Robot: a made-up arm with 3 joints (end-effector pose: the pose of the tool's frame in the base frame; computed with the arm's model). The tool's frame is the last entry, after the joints.
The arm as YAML. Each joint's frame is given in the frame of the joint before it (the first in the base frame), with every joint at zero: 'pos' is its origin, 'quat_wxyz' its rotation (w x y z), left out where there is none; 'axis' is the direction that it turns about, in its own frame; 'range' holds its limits. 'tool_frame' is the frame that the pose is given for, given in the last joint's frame.
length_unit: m
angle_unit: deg
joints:
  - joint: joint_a
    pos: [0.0, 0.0, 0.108]
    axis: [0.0, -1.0, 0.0]
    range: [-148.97, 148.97]
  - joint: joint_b
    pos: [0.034, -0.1, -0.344]
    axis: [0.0, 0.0, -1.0]
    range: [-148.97, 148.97]
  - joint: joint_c
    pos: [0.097, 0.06, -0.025]
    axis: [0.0, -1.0, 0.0]
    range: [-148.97, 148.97]
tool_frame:
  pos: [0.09, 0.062, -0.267]
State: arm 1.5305 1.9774 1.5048
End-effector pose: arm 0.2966 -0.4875 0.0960 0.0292 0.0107 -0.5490 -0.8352
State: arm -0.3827 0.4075 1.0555
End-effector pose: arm 0.2370 -0.1361 -0.4426 0.9244 -0.1333 -0.3233 -0.1522
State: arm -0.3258 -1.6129 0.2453
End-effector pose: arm -0.2872 0.1438 -0.4348 0.6915 0.2033 0.0278 0.6926
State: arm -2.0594 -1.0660 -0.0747
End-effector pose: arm -0.5706 0.1050 0.4024 0.4158 0.4255 0.7543 0.2778
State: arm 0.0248 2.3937 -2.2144
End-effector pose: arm 0.2489 -0.0734 -0.1667 0.1674 0.8377 0.3247 -0.4059
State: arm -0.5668 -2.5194 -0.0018
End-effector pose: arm -0.5007 -0.0904 -0.3274 0.2938 0.2654 0.0859 0.9143
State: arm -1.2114 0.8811 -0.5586
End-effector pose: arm -0.5498 -0.0469 -0.2571 0.5728 -0.1367 0.7000 -0.4039
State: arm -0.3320 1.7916 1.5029
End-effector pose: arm -0.0287 -0.4872 -0.1966 0.5208 -0.6199 -0.3453 -0.4746
